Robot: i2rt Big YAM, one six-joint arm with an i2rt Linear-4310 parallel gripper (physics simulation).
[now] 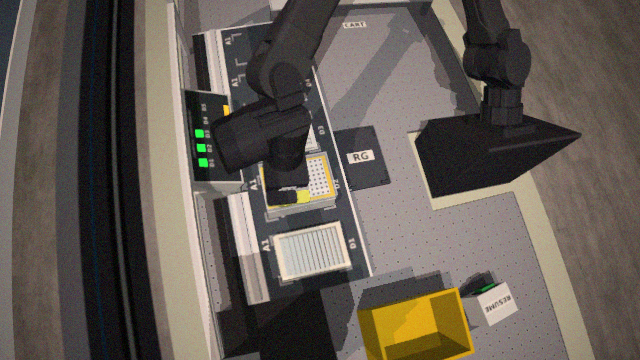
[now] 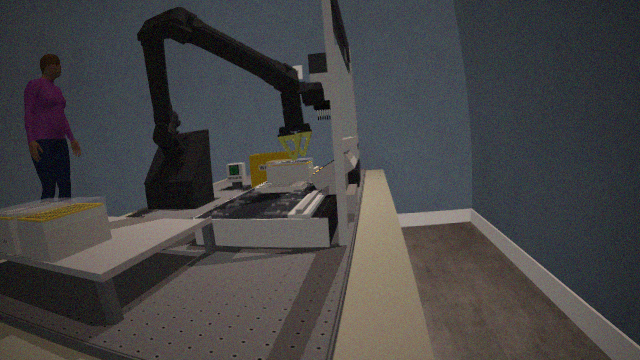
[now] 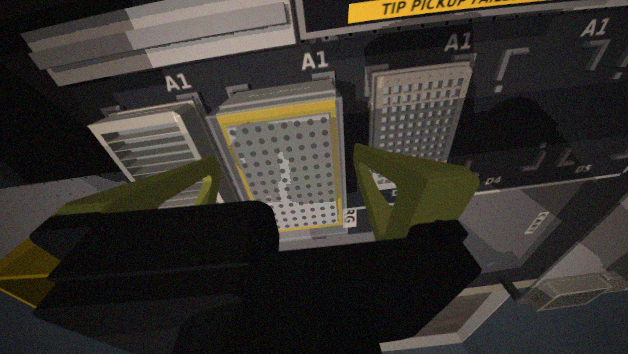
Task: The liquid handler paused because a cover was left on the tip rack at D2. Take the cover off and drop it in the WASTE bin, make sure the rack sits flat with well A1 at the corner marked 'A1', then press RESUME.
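Pixels of known places: gripper, fingertip midpoint: [image 1: 280,180] [image 2: 299,157] [image 3: 286,157]; arm's base, origin of the base link: [image 1: 500,127] [image 2: 177,153].
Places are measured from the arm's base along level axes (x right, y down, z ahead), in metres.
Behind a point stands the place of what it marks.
Note:
The tip rack [image 1: 321,175] @[y 0.053, x 0.004, z 0.363 m] [image 2: 289,174] [image 3: 277,114] @[y 0.053, x 0.012, z 0.467 m], white with a yellow border, sits at D2 and looks level. A clear cover [image 3: 343,150] @[y 0.053, x 0.051, z 0.434 m] shows as a pale rim around its top. The corner mark 'A1' [image 1: 254,183] @[y 0.124, x 0.044, z 0.484 m] [image 3: 315,60] @[y 0.123, x 0.042, z 0.486 m] is beside the rack; which well is at that corner is too small to read. My gripper [image 2: 296,157] @[y 0.049, x 0.011, z 0.438 m] [image 3: 286,157] @[y 0.049, x 0.011, z 0.438 m] is open and empty, pointing down, its yellow fingertips close to the rack's top and apart across its width. The yellow WASTE bin [image 1: 415,320] @[y 0.170, x -0.303, z 0.240 m] [image 2: 257,175] @[y 0.122, x -0.255, z 0.219 m] [image 3: 25,275] @[y 0.042, x -0.301, z 0.352 m] and white RESUME box [image 1: 497,302] @[y 0.071, x -0.313, z 0.106 m] [image 2: 236,171] @[y 0.103, x -0.282, z 0.120 m] stand farther off.
A ribbed trough plate [image 1: 314,251] @[y 0.108, x -0.119, z 0.406 m] [image 3: 155,150] @[y 0.103, x -0.123, z 0.440 m] is at D1 and a well plate [image 3: 420,110] @[y 0.111, x 0.133, z 0.431 m] at D3, either side of the rack. A dark RG pad [image 1: 370,172] @[y 0.168, x 0.024, z 0.233 m] lies beside the deck. The handler's upright frame [image 2: 337,125] @[y -0.028, x 0.454, z 0.582 m] stands close to the arm.

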